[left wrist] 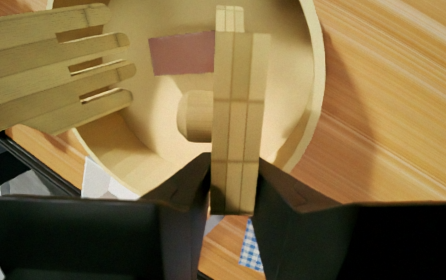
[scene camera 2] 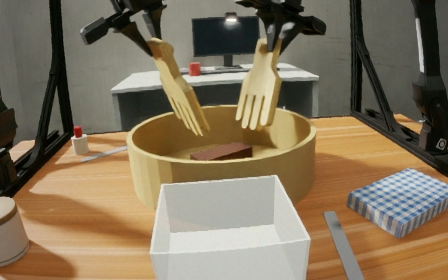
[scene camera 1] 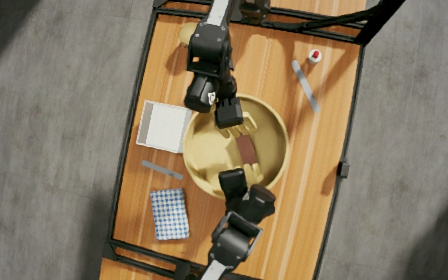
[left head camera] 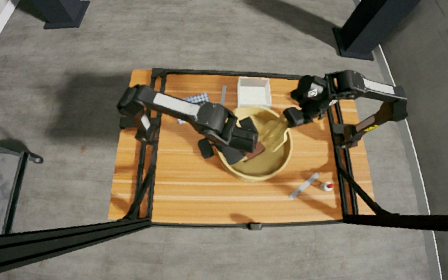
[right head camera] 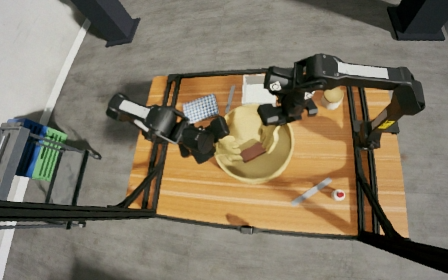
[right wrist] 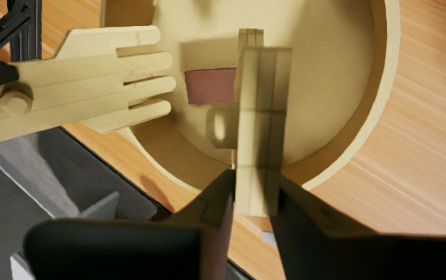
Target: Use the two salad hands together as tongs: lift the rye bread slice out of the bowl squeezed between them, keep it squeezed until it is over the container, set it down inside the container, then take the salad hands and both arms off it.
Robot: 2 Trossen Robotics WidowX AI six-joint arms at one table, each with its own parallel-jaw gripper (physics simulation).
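Frame: origin at the left arm's base, x ahead, y left, z up, level; millimetres.
Seen in the pictures: left gripper, fingertip midpoint: (left wrist: 227, 161) (scene camera 2: 274, 53) (scene camera 1: 238, 189) (right head camera: 216, 141) (right wrist: 16, 70); right gripper, fingertip midpoint: (scene camera 2: 156, 53) (left head camera: 289, 126) (right head camera: 278, 125) (right wrist: 250, 178); left arm's base, origin of the base link: (scene camera 2: 433, 149) (left head camera: 149, 137) (right head camera: 160, 138); right arm's base, origin of the base link: (scene camera 2: 1, 183) (scene camera 1: 257, 14) (left head camera: 341, 142) (right head camera: 363, 143).
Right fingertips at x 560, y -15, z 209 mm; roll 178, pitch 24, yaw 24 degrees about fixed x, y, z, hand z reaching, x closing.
Pixels of each thing's top centre, then the offset from my right fingertips to it.
- brown rye bread slice, middle of its top: (left wrist: 189, 54) (right wrist: 221, 87) (scene camera 2: 221, 150) (scene camera 1: 246, 149) (right head camera: 252, 151) (left head camera: 252, 150) dx -100, dy -39, dz -190 mm
- wooden salad hand, middle of its top: (left wrist: 127, 149) (scene camera 2: 256, 36) (scene camera 1: 241, 180) (right head camera: 223, 139) dx -176, dy -60, dz +16 mm
- white open container, middle of its top: (scene camera 2: 224, 209) (left wrist: 115, 210) (scene camera 1: 160, 126) (right head camera: 259, 88) (left head camera: 255, 90) dx -83, dy +242, dz -152 mm
- blue checked cloth block, middle of its top: (scene camera 2: 407, 191) (scene camera 1: 168, 215) (left head camera: 192, 107) (right head camera: 199, 108) dx -373, dy +172, dz -205 mm
- second grey strip, middle of its top: (scene camera 2: 116, 150) (scene camera 1: 305, 86) (right head camera: 311, 191) (left head camera: 304, 185) dx +142, dy -189, dz -227 mm
- red-capped bottle, middle of its top: (scene camera 2: 77, 127) (scene camera 1: 316, 53) (right head camera: 341, 194) (left head camera: 331, 185) dx +239, dy -199, dz -164 mm
- lidded jar, middle of its top: (scene camera 1: 190, 33) (right head camera: 333, 94) dx +236, dy +214, dz -160 mm
The brown rye bread slice (right head camera: 253, 152) (scene camera 1: 246, 149) (scene camera 2: 222, 151) lies low inside the tan bowl (scene camera 1: 287, 145) (scene camera 2: 145, 165). My left gripper (scene camera 2: 274, 47) (left wrist: 227, 161) is shut on one wooden salad hand (scene camera 2: 260, 85) (left wrist: 239, 100). My right gripper (scene camera 2: 151, 47) (right wrist: 250, 178) is shut on the other salad hand (scene camera 2: 178, 92) (right wrist: 264, 125). In scene camera 2 both hands point down with their tips above the slice, apart from each other, with nothing squeezed between them. The white open container (scene camera 1: 145, 122) (scene camera 2: 230, 265) stands beside the bowl and is empty.
A blue checked cloth block (scene camera 1: 170, 214) (scene camera 2: 400, 202) and a grey strip (scene camera 1: 162, 169) (scene camera 2: 342, 245) lie near the container. A second grey strip (scene camera 1: 305, 86) lies near a red-capped bottle (scene camera 1: 314, 57). A lidded jar (right head camera: 332, 98) (scene camera 2: 10, 232) stands beyond the right arm. Black frame bars edge the table.
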